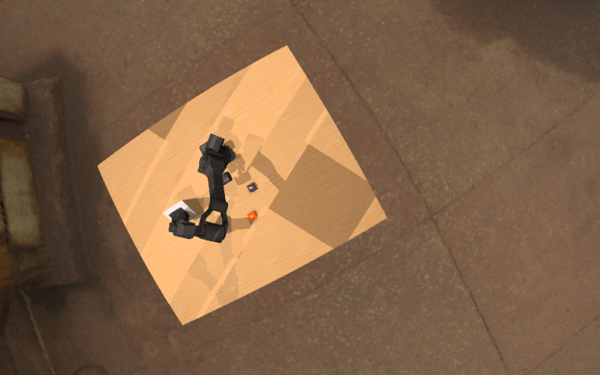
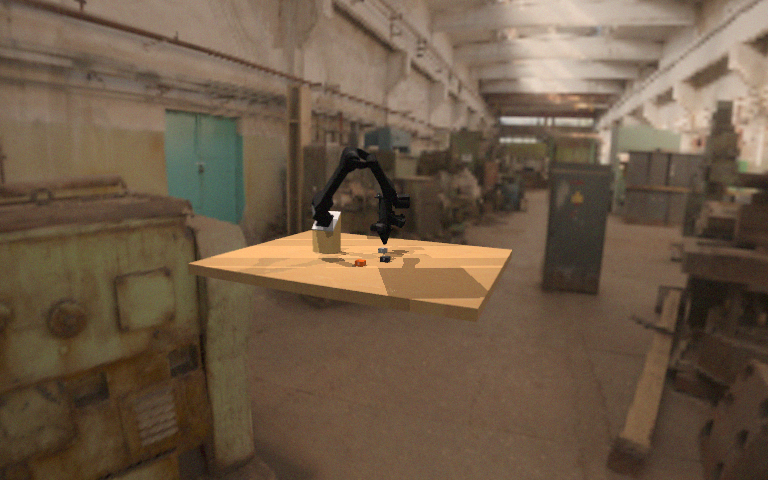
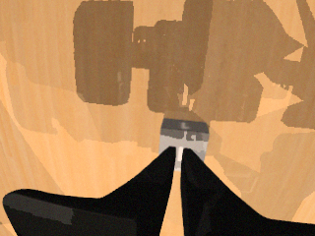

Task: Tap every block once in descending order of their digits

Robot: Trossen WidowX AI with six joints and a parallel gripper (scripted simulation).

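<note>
The light grey block is 3 cm below my gripper tip and 1 cm behind it. Round my gripper tip: black block 15 cm to the right, 6 cm ahead, 3 cm below; then orange block 26 cm to the right, 3 cm below, 1 cm ahead.
</note>
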